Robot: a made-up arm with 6 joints. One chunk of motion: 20 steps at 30 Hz.
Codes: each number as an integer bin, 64 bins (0 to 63) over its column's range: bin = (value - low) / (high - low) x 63, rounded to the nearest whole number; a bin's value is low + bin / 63 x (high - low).
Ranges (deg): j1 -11..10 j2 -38..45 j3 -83..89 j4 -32..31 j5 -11..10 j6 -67..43
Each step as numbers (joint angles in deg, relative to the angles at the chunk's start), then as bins.
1 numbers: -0.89 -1.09 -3.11 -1.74 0.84 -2.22
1 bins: 30 28 29 30 36 37
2 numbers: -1.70 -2.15 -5.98 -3.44 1.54 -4.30
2 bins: 28 27 28 29 38 36
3 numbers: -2.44 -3.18 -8.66 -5.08 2.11 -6.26
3 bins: 26 26 27 27 39 35
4 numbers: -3.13 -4.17 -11.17 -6.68 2.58 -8.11
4 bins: 24 26 26 25 41 34
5 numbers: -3.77 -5.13 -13.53 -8.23 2.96 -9.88
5 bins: 22 25 25 24 42 33
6 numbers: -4.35 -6.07 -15.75 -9.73 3.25 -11.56
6 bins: 20 24 25 22 43 32
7 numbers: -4.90 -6.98 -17.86 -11.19 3.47 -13.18
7 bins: 18 24 24 21 43 31
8 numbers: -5.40 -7.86 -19.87 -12.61 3.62 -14.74
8 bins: 17 23 23 19 44 30
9 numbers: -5.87 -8.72 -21.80 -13.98 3.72 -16.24
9 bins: 15 22 22 18 44 29
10 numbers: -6.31 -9.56 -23.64 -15.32 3.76 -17.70
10 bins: 14 22 22 17 44 28
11 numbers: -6.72 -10.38 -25.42 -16.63 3.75 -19.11
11 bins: 13 21 21 15 44 27
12 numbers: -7.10 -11.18 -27.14 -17.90 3.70 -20.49
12 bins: 12 20 20 14 44 27
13 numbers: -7.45 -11.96 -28.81 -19.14 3.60 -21.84
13 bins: 11 20 20 13 44 26
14 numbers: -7.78 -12.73 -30.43 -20.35 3.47 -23.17
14 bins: 10 19 19 12 43 25
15 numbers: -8.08 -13.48 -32.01 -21.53 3.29 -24.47
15 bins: 9 19 19 10 43 24
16 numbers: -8.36 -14.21 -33.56 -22.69 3.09 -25.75
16 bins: 8 18 18 9 42 24
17 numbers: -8.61 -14.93 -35.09 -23.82 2.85 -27.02
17 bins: 7 18 18 8 42 23
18 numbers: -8.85 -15.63 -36.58 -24.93 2.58 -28.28
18 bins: 6 17 17 7 41 22
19 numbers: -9.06 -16.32 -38.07 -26.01 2.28 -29.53
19 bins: 6 16 16 6 40 21
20 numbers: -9.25 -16.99 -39.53 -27.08 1.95 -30.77
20 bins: 5 16 16 5 39 21
